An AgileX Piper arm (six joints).
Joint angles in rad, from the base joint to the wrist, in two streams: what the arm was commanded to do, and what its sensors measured. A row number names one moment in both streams.
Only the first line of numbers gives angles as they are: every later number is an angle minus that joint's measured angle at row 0.
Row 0, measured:
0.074 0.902 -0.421 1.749 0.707 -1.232
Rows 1 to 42, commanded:
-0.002 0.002 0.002 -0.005 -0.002 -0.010
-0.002 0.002 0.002 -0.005 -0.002 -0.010
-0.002 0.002 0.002 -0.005 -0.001 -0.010
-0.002 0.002 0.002 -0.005 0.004 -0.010
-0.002 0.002 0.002 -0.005 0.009 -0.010
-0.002 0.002 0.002 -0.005 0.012 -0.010
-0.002 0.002 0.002 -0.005 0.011 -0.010
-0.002 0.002 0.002 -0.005 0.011 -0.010
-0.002 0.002 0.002 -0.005 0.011 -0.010
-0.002 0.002 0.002 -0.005 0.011 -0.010
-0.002 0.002 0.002 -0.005 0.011 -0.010
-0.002 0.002 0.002 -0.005 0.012 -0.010
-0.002 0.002 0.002 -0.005 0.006 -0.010
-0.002 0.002 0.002 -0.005 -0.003 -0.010
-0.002 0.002 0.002 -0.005 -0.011 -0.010
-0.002 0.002 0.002 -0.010 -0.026 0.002
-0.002 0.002 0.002 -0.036 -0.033 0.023
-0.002 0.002 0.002 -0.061 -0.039 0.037
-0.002 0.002 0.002 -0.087 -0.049 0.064
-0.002 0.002 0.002 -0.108 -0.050 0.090
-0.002 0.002 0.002 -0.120 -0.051 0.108
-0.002 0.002 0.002 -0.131 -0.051 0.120
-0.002 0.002 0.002 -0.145 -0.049 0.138
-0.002 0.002 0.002 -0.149 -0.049 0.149
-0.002 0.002 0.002 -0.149 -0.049 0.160
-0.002 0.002 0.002 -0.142 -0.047 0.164
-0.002 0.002 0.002 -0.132 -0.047 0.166
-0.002 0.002 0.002 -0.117 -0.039 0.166
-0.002 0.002 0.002 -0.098 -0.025 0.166
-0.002 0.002 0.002 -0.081 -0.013 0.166
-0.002 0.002 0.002 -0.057 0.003 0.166
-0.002 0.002 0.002 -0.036 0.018 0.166
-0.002 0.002 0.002 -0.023 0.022 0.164
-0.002 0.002 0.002 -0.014 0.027 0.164
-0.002 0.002 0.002 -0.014 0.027 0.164
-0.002 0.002 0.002 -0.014 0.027 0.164
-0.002 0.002 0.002 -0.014 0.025 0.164
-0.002 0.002 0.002 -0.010 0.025 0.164
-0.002 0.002 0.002 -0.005 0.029 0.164
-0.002 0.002 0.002 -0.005 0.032 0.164
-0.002 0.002 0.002 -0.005 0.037 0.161
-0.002 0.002 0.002 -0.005 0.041 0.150
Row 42, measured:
0.000 0.000 0.000 -0.016 0.020 0.167
